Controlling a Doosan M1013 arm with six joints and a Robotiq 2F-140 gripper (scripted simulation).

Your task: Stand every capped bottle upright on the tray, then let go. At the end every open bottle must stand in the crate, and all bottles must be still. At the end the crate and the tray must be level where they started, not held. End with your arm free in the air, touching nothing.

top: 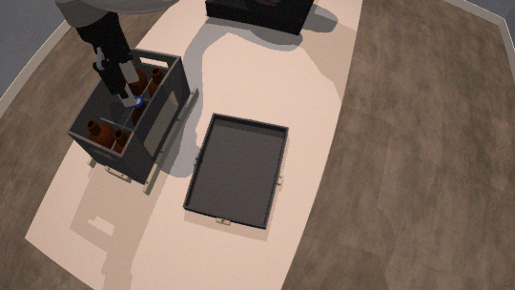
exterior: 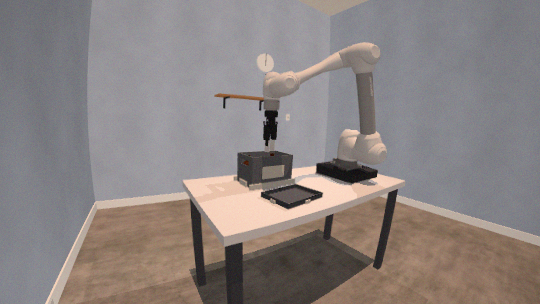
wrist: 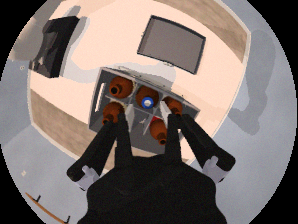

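My gripper is now 14 cm above the bottle. Also, from my hand: dark tray: 1 cm ahead, 24 cm to the left, 21 cm below; dark grey crate: 4 cm to the right, 14 cm below.
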